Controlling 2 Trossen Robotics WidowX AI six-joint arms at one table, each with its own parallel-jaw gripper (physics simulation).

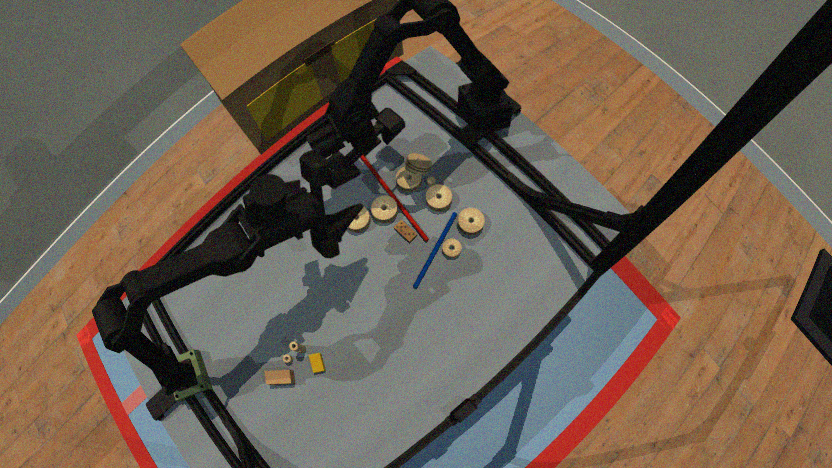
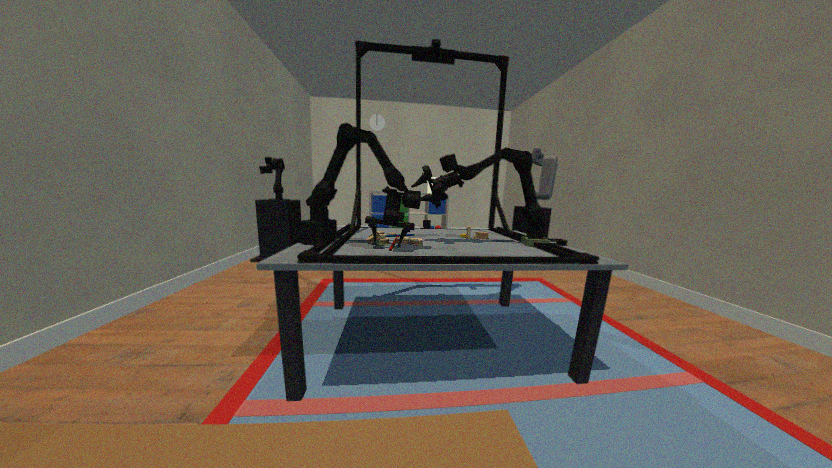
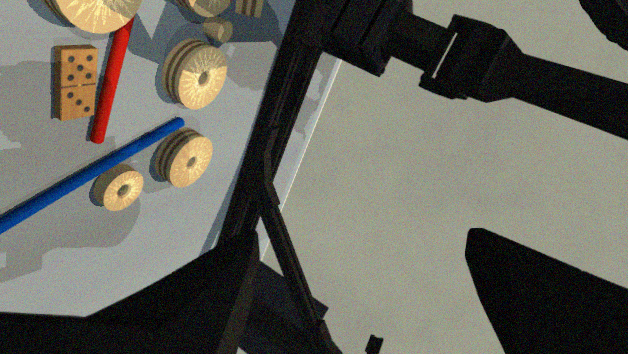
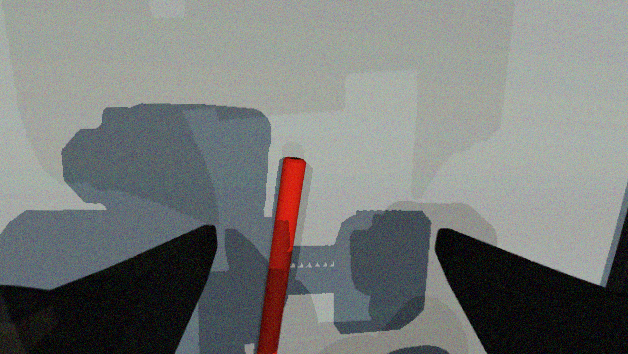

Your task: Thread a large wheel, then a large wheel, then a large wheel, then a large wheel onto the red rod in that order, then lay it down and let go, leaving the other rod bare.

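Frame: origin at the left arm's base, x ahead, y left, z up, level; metres.
Where they show: left gripper, fingertip midpoint: [image 1: 360, 188] [image 3: 362, 243]; right gripper, fingertip midpoint: [image 1: 371, 156] [image 2: 386, 245] [image 4: 328, 237]; left arm's base, link origin: [image 1: 184, 375] [image 2: 535, 237]; right arm's base, link origin: [image 1: 486, 94] [image 2: 319, 220] [image 3: 394, 32].
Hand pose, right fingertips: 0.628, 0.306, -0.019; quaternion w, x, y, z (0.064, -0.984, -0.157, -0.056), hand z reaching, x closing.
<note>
Each offset is from my right fingertips to the centre of the thing, as dx, dy, dz.
The red rod @(+0.003, -0.107, -0.010) [image 1: 395, 199] [image 4: 286, 225] [image 2: 393, 243] lies flat on the table, bare. My right gripper [image 1: 356, 155] [image 2: 390, 232] [image 4: 328, 237] is open, low over the rod's far end, with the rod between its fingers but left of centre and untouched. Several large wooden wheels lie beside the rod, among them one wheel @(-0.026, -0.137, -0.004) [image 1: 383, 207], a second @(+0.091, -0.165, -0.004) [image 1: 438, 196] [image 3: 194, 77] and a third @(+0.128, -0.246, -0.004) [image 1: 471, 220] [image 3: 184, 161]. The blue rod @(+0.033, -0.266, -0.010) [image 1: 435, 251] [image 3: 158, 134] lies bare. My left gripper [image 1: 344, 232] [image 2: 425, 178] [image 3: 362, 243] is open and empty, raised high above the table.
A stack of wheels @(+0.086, -0.074, +0.011) [image 1: 419, 162], a small wheel @(+0.065, -0.280, -0.008) [image 1: 451, 247] and a perforated tan plate @(-0.006, -0.201, -0.010) [image 1: 406, 230] lie by the rods. Small rings @(-0.319, -0.346, +0.015) [image 1: 293, 345], a yellow block @(-0.298, -0.388, -0.007) [image 1: 317, 362] and a tan block @(-0.391, -0.388, +0.001) [image 1: 279, 377] lie at the near left. A black frame rail [image 1: 507, 153] borders the table.
</note>
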